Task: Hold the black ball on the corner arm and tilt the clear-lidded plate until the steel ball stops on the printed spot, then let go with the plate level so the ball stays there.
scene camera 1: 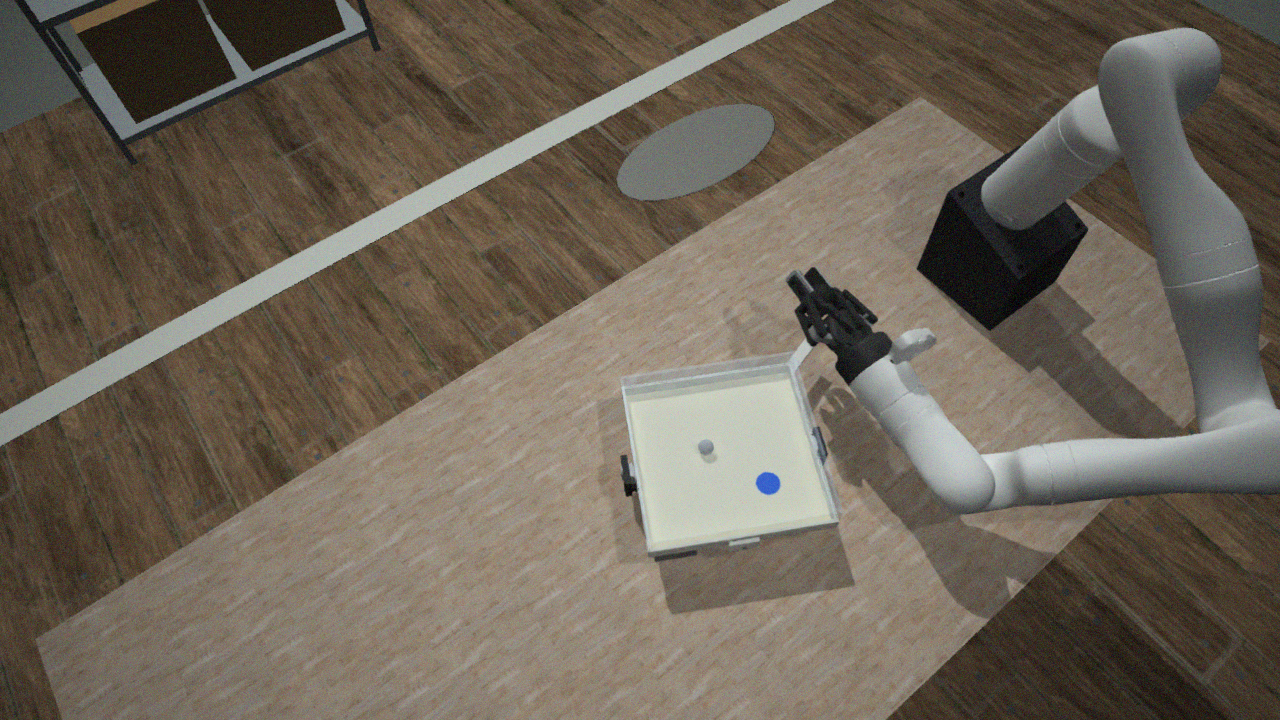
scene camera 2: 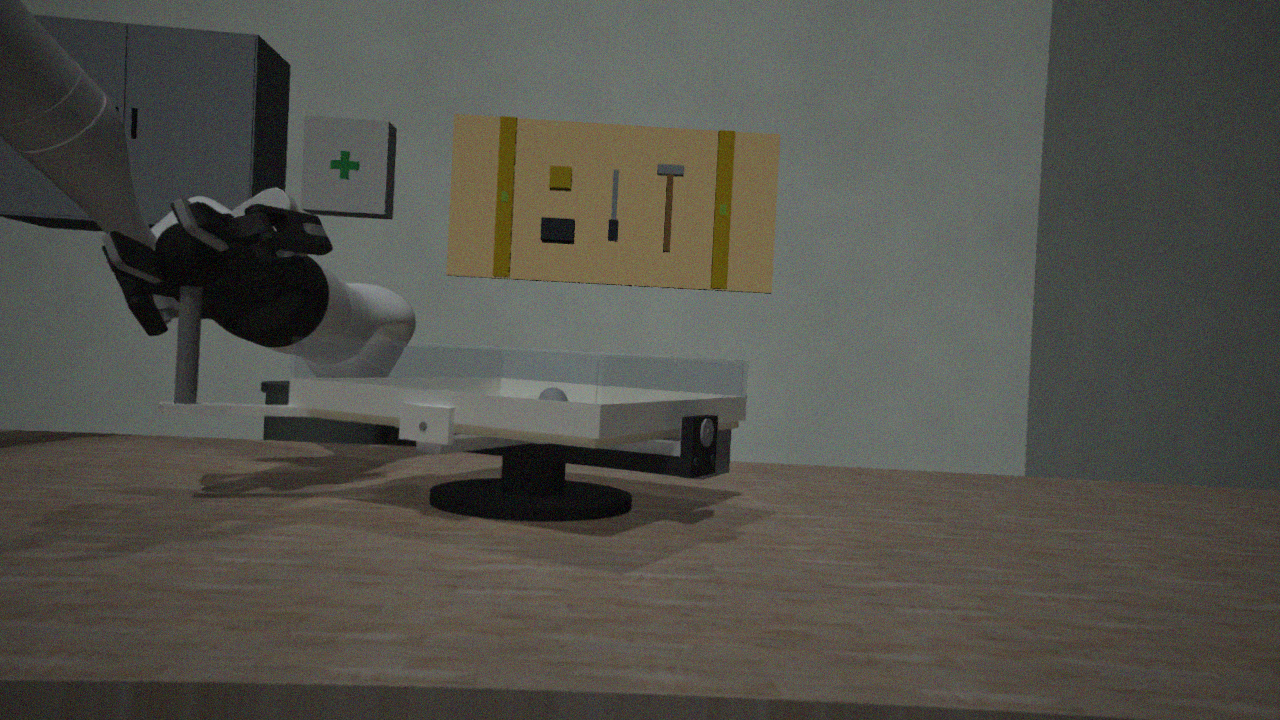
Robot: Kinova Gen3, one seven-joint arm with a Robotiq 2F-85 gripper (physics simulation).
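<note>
The clear-lidded plate (scene camera 1: 684, 514) (scene camera 2: 501, 413) stands on a black pedestal (scene camera 2: 529, 498); it looks near level, but a slight tilt is hard to judge. The steel ball (scene camera 1: 705, 445) (scene camera 2: 553, 394) is on the pale plate floor, up and left of the blue printed spot (scene camera 1: 768, 483) in camera 1 and clearly apart from it. The corner arm (scene camera 1: 802, 353) (scene camera 2: 232, 409) reaches out from one corner and carries an upright grey post (scene camera 2: 187, 349). My gripper (scene camera 1: 810, 300) (scene camera 2: 180, 250) is shut on the black ball (scene camera 2: 183, 259) atop this post; camera 1 hides the ball behind the fingers.
The plate and the robot's black base (scene camera 1: 993, 246) stand on the wooden table (scene camera 1: 402, 555). Black pivot brackets (scene camera 1: 629, 475) (scene camera 2: 699, 445) stick out beside the plate. My forearm (scene camera 1: 1074, 470) crosses to the right of it. A shelf unit (scene camera 1: 85, 94) stands on the floor beyond.
</note>
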